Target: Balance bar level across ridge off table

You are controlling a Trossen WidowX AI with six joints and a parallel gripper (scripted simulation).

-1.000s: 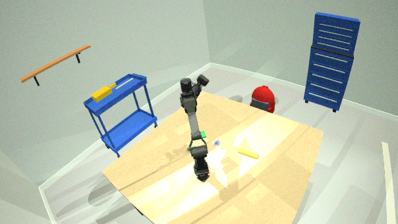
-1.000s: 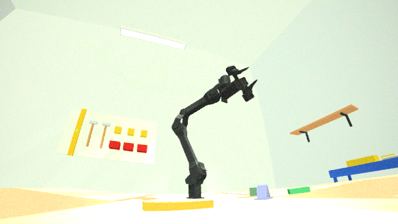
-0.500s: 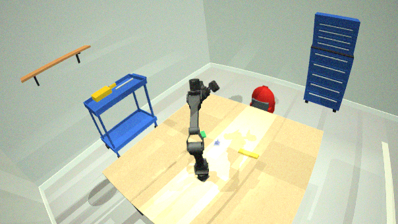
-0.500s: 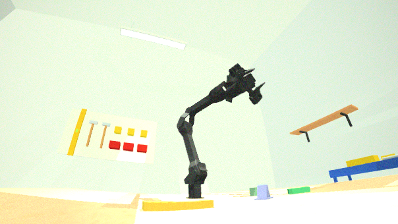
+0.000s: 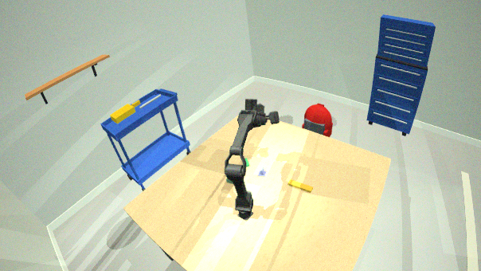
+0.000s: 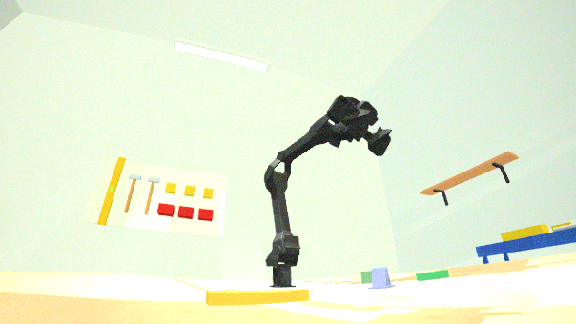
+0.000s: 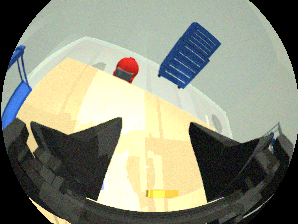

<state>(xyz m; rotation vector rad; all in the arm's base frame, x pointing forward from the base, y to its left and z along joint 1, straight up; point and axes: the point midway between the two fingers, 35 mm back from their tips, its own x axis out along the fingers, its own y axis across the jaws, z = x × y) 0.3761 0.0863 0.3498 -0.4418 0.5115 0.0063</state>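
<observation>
Right now my gripper tip is 80 mm past the yellow bar, 240 mm to the left of it and 330 mm above it.
</observation>
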